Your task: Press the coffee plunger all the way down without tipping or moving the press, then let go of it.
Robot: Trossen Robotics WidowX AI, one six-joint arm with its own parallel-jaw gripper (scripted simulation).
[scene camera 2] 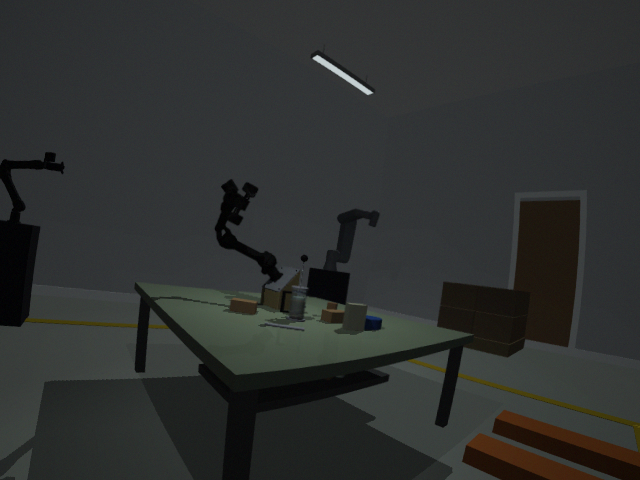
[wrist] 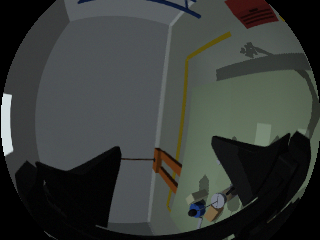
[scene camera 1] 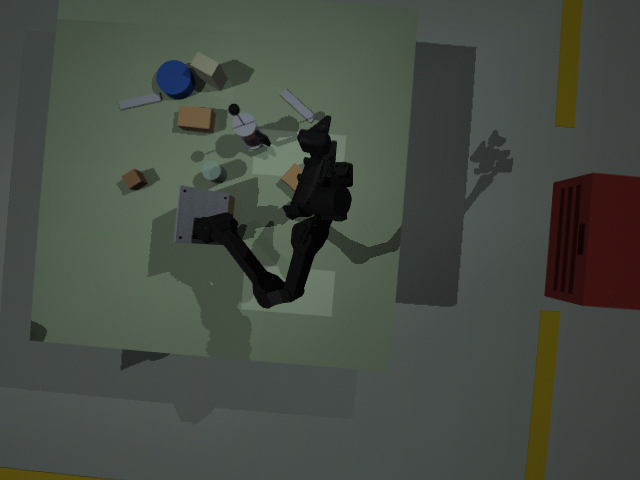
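A coffee press is there for me to see, and so are a beige block and a blue cylinder. My gripper is open and holds nothing, and I find it in the wrist view too.
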